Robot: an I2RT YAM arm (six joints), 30 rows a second.
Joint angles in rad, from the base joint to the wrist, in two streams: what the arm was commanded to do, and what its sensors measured. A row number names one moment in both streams.
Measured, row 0: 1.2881, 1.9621, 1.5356, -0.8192, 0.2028, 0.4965
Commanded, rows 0 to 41: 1.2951, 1.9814, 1.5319, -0.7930, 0.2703, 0.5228; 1.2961, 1.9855, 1.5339, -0.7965, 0.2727, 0.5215; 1.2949, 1.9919, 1.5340, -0.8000, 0.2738, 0.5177; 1.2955, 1.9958, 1.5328, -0.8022, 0.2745, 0.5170; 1.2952, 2.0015, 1.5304, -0.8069, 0.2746, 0.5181; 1.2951, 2.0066, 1.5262, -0.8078, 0.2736, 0.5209; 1.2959, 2.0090, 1.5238, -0.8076, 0.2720, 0.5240; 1.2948, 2.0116, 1.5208, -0.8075, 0.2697, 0.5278; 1.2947, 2.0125, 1.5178, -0.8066, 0.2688, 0.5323; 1.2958, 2.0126, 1.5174, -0.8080, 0.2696, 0.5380; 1.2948, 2.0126, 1.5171, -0.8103, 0.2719, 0.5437; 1.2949, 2.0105, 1.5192, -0.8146, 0.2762, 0.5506; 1.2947, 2.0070, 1.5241, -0.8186, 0.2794, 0.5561; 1.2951, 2.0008, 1.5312, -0.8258, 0.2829, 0.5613; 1.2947, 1.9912, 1.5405, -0.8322, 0.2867, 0.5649; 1.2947, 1.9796, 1.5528, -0.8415, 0.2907, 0.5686; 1.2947, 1.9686, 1.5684, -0.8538, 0.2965, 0.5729; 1.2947, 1.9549, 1.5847, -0.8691, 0.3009, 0.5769; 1.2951, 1.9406, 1.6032, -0.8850, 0.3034, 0.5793; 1.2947, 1.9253, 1.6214, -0.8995, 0.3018, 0.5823; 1.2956, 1.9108, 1.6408, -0.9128, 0.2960, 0.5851; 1.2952, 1.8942, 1.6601, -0.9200, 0.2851, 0.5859; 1.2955, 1.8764, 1.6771, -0.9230, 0.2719, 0.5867; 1.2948, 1.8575, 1.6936, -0.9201, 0.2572, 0.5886; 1.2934, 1.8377, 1.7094, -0.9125, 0.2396, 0.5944; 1.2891, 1.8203, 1.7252, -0.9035, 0.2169, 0.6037; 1.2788, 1.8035, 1.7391, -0.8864, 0.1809, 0.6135; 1.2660, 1.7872, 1.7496, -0.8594, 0.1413, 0.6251; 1.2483, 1.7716, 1.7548, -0.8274, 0.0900, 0.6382; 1.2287, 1.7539, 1.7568, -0.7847, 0.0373, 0.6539; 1.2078, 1.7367, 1.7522, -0.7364, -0.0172, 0.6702; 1.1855, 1.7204, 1.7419, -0.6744, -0.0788, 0.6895; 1.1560, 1.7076, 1.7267, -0.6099, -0.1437, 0.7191; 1.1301, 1.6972, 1.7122, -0.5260, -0.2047, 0.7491; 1.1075, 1.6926, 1.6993, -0.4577, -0.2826, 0.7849; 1.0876, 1.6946, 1.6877, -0.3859, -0.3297, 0.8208; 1.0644, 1.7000, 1.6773, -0.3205, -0.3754, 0.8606; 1.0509, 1.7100, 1.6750, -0.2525, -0.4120, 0.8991; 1.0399, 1.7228, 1.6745, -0.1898, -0.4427, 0.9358; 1.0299, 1.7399, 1.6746, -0.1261, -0.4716, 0.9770; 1.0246, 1.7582, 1.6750, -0.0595, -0.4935, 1.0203; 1.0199, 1.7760, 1.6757, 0.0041, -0.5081, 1.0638
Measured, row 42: 1.0313, 1.7199, 1.6829, -0.4023, -0.2855, 0.8467
